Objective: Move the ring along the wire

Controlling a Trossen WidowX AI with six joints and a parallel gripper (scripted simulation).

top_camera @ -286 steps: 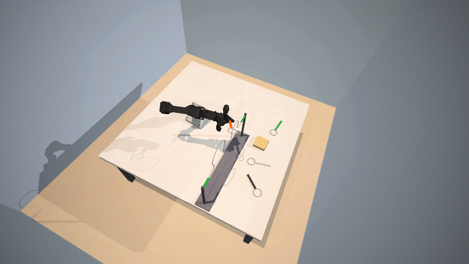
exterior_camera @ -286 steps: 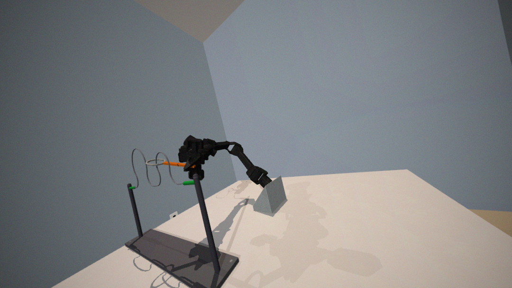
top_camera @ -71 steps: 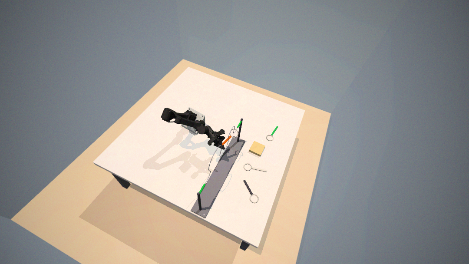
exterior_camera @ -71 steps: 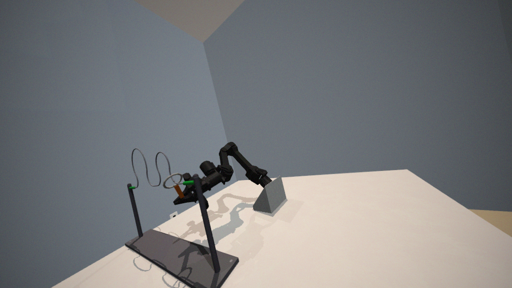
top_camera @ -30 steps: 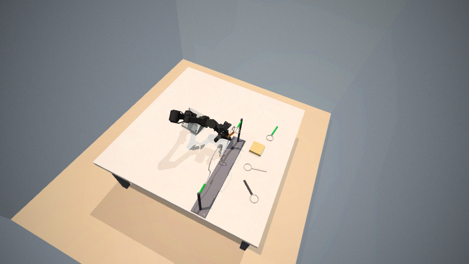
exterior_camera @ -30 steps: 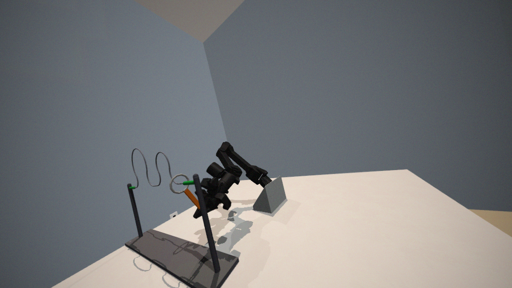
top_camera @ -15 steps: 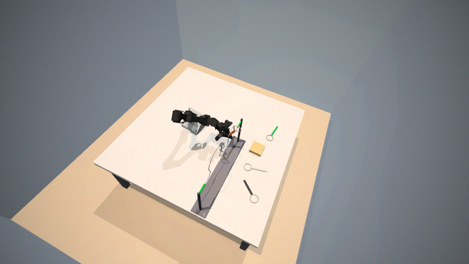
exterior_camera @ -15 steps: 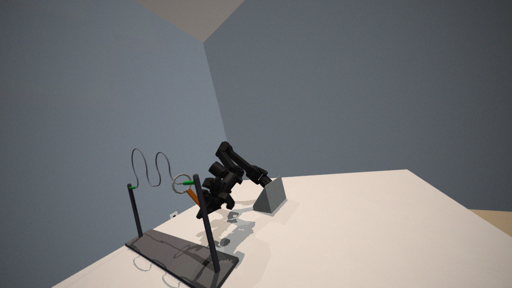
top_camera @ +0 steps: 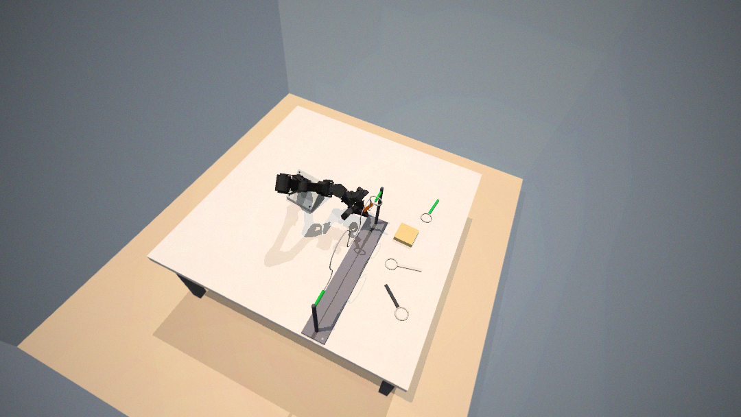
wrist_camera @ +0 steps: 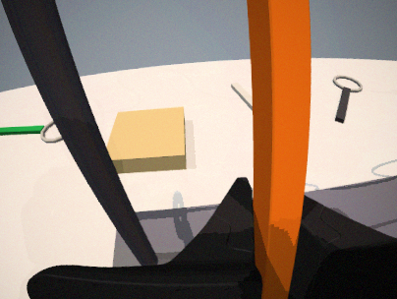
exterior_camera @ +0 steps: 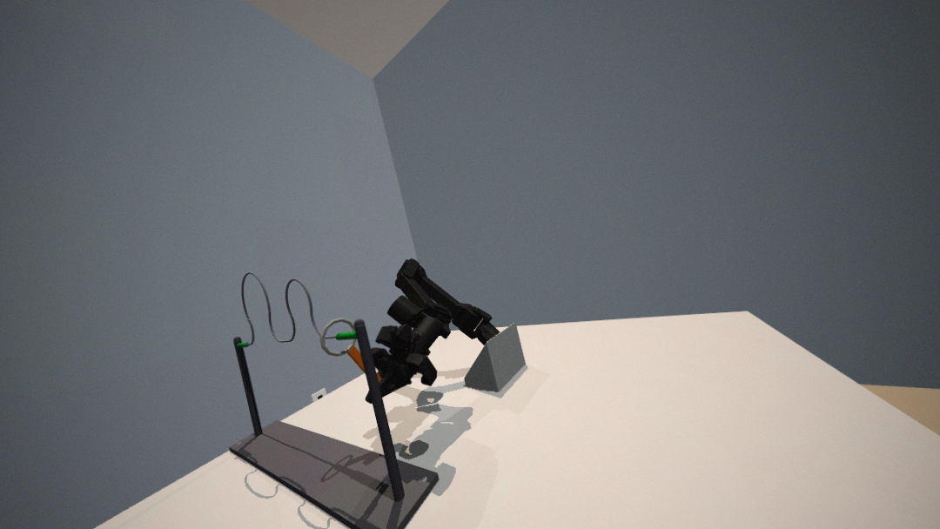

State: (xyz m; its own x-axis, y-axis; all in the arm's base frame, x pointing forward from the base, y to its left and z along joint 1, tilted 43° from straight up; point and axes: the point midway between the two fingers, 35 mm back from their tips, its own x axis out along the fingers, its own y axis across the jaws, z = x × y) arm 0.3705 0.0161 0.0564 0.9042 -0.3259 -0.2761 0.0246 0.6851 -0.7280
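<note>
My gripper tip is now 9 cm below the ring with orange handle. Round my gripper tip: white-handled ring: 24 cm ahead, 14 cm below, 8 cm to the right; tan block: 18 cm ahead, 13 cm below, 9 cm to the left; green-handled ring: 30 cm to the left, 23 cm ahead, 14 cm below.
</note>
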